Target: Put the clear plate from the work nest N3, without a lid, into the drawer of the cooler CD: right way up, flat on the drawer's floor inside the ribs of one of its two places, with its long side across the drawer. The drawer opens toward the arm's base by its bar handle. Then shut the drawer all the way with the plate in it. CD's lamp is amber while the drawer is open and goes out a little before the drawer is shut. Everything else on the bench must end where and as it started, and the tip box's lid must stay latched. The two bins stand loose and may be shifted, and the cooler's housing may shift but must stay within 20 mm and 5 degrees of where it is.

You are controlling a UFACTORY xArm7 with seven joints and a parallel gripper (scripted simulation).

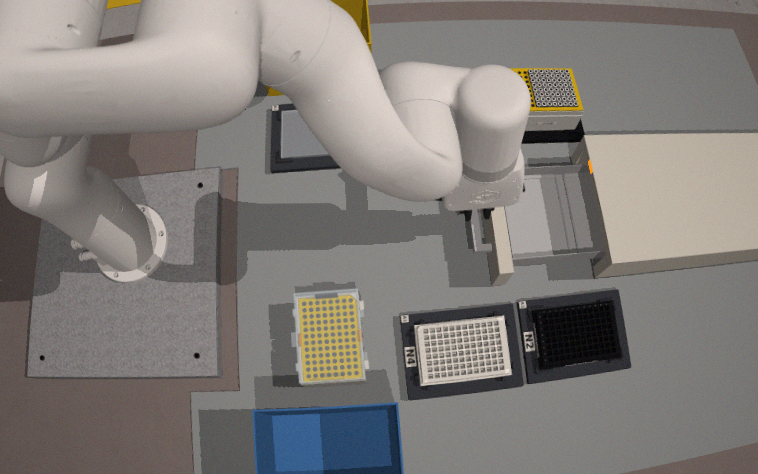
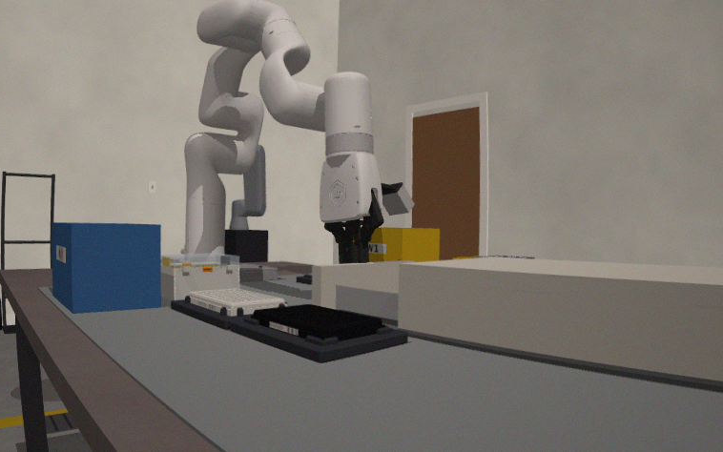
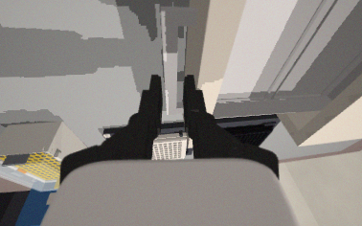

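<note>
My gripper is now 190 mm to the right of the clear plate and 60 mm above it. The rest, counted from my hand: white plate 180 mm to the right, 60 mm below, 60 mm behind; yellow rack 160 mm to the left, 160 mm ahead, 20 mm below; drawer 130 mm ahead, 50 mm below, 20 mm to the right.
</note>
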